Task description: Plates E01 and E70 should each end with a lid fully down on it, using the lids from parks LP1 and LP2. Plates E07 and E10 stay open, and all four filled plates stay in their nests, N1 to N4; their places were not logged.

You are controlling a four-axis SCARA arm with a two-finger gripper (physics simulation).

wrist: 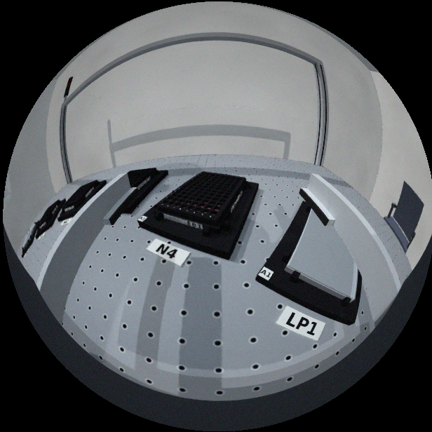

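Observation:
My gripper (218, 176) is open and empty, its two pale fingers far apart at left and right. Between them in view, beyond the fingers, a black plate (197, 195) labelled E01 sits in nest N4 (200, 239), with its open wells showing and no lid on it. At right, a pale flat lid (325, 257) lies on park LP1 (310, 299); the right finger overlaps its far part in view. Behind the left finger, another dark plate (145, 181) is partly hidden. More dark plates (82, 196) (50, 212) stand at far left; their codes are too small to read.
White tags N4 (168, 251) and LP1 (301, 323) lie on the perforated table (200, 325). A pale piece (30, 237) shows at the far left edge, its label unreadable. A frame (321, 115) rises behind the table. A dark blue chair (407, 215) stands at far right.

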